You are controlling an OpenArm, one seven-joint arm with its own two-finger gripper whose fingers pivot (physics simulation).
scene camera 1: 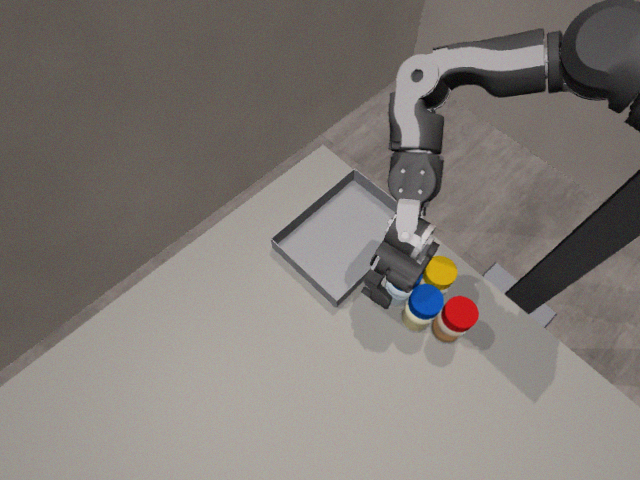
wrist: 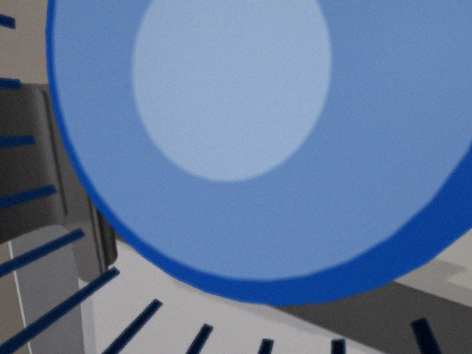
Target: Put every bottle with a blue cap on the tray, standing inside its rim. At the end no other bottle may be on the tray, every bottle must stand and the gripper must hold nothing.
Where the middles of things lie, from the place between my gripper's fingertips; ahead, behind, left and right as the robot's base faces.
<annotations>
Right now my hand is 20 mm to the right of the blue-capped bottle (wrist: pixel 284 160) and 10 mm past it. Round my hand: grey tray (scene camera 1: pixel 331 243) (130 mm to the right, 30 mm below, 10 mm behind); red-capped bottle (scene camera 1: pixel 459 314) (130 mm to the left, 20 mm behind); yellow-capped bottle (scene camera 1: pixel 441 272) (60 mm to the left, 50 mm behind).
</annotations>
